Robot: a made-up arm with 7 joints. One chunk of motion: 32 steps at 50 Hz.
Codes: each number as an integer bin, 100 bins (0 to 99) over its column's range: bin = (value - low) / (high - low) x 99, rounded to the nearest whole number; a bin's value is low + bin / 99 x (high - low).
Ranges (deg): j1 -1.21..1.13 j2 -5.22..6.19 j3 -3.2..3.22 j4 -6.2..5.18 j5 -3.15..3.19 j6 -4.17..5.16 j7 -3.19..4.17
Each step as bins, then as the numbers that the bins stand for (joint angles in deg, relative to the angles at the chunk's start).
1 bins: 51 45 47 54 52 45 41
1 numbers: 0.00 -0.03 -0.15 0.01 0.18 0.07 -0.14
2 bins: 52 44 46 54 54 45 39
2 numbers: 0.02 -0.15 -0.22 0.01 0.31 0.07 -0.29
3 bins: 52 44 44 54 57 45 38
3 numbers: 0.02 -0.15 -0.35 0.01 0.50 0.07 -0.36
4 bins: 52 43 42 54 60 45 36
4 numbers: 0.02 -0.26 -0.48 0.01 0.69 0.07 -0.51
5 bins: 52 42 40 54 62 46 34
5 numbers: 0.02 -0.38 -0.61 0.01 0.82 0.17 -0.66
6 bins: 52 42 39 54 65 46 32
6 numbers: 0.02 -0.38 -0.67 0.01 1.01 0.17 -0.81
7 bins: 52 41 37 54 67 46 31
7 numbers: 0.02 -0.49 -0.80 0.01 1.14 0.17 -0.89
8 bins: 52 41 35 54 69 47 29
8 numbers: 0.02 -0.49 -0.93 0.01 1.27 0.26 -1.03
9 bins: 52 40 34 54 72 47 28
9 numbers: 0.02 -0.61 -1.00 0.01 1.46 0.26 -1.11
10 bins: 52 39 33 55 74 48 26
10 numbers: 0.02 -0.73 -1.06 0.12 1.59 0.35 -1.26
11 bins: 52 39 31 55 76 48 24
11 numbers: 0.02 -0.73 -1.19 0.12 1.72 0.35 -1.41
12 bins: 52 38 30 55 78 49 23
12 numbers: 0.02 -0.84 -1.25 0.12 1.85 0.45 -1.48
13 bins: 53 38 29 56 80 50 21
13 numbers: 0.04 -0.84 -1.32 0.24 1.97 0.54 -1.63
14 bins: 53 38 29 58 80 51 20
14 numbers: 0.04 -0.84 -1.32 0.47 1.97 0.64 -1.70
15 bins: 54 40 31 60 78 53 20
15 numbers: 0.07 -0.61 -1.19 0.70 1.85 0.82 -1.70
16 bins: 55 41 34 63 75 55 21
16 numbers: 0.09 -0.49 -1.00 1.04 1.65 1.01 -1.63
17 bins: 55 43 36 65 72 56 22
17 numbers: 0.09 -0.26 -0.87 1.27 1.46 1.11 -1.55
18 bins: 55 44 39 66 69 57 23
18 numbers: 0.09 -0.15 -0.67 1.39 1.27 1.20 -1.48
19 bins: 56 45 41 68 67 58 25
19 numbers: 0.11 -0.03 -0.54 1.62 1.14 1.30 -1.33
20 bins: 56 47 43 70 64 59 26
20 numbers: 0.11 0.20 -0.41 1.85 0.95 1.39 -1.26
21 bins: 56 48 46 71 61 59 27
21 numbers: 0.11 0.31 -0.22 1.96 0.76 1.39 -1.18
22 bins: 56 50 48 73 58 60 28
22 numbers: 0.11 0.54 -0.09 2.19 0.56 1.48 -1.11
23 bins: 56 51 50 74 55 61 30
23 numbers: 0.11 0.66 0.04 2.31 0.37 1.58 -0.96
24 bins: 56 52 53 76 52 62 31
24 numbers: 0.11 0.77 0.24 2.54 0.18 1.67 -0.89
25 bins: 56 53 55 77 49 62 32
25 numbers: 0.11 0.89 0.37 2.65 -0.01 1.67 -0.81
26 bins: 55 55 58 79 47 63 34
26 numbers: 0.09 1.12 0.56 2.88 -0.14 1.77 -0.66
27 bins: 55 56 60 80 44 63 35
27 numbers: 0.09 1.23 0.69 3.00 -0.33 1.77 -0.59
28 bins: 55 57 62 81 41 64 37
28 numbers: 0.09 1.35 0.82 3.11 -0.52 1.86 -0.44
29 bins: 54 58 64 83 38 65 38
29 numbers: 0.07 1.46 0.95 3.34 -0.72 1.96 -0.36
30 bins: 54 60 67 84 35 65 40
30 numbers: 0.07 1.70 1.14 3.46 -0.91 1.96 -0.22
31 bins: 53 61 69 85 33 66 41
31 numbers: 0.04 1.81 1.27 3.57 -1.04 2.05 -0.14
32 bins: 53 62 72 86 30 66 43
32 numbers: 0.04 1.93 1.47 3.69 -1.23 2.05 0.01
